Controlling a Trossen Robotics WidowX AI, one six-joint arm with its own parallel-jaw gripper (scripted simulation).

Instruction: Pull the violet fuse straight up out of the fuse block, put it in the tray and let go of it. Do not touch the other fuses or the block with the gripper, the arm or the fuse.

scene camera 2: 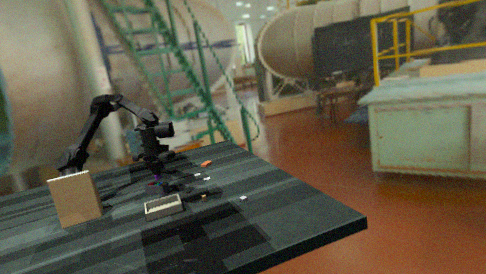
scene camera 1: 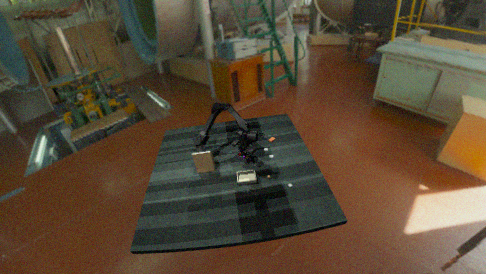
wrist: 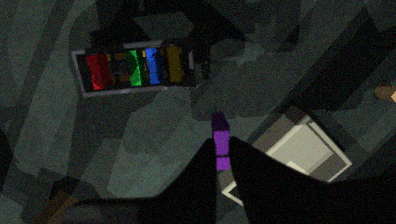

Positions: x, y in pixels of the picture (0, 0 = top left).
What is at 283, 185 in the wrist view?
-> The gripper.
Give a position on a pale tray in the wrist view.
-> At 295, 139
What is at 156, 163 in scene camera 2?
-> The gripper.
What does the gripper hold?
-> A violet fuse.
